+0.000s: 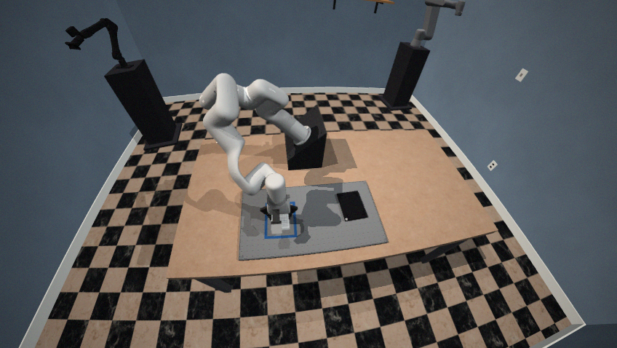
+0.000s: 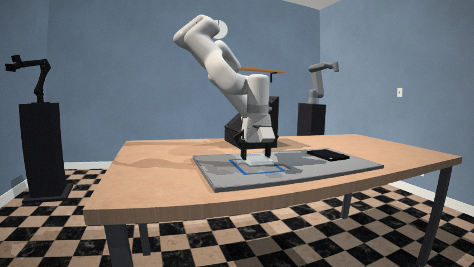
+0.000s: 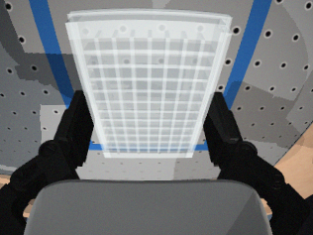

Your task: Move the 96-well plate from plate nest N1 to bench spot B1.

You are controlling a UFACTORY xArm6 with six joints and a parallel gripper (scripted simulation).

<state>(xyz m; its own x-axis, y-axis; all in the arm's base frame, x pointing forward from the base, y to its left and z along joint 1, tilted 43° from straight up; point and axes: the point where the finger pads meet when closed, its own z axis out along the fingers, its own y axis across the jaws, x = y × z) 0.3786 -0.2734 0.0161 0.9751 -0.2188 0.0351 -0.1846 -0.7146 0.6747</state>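
My hand is 1 cm above the 96-well plate. Round my hand: black plate nest N1 (37 cm to the left, 3 cm below, 2 cm ahead).
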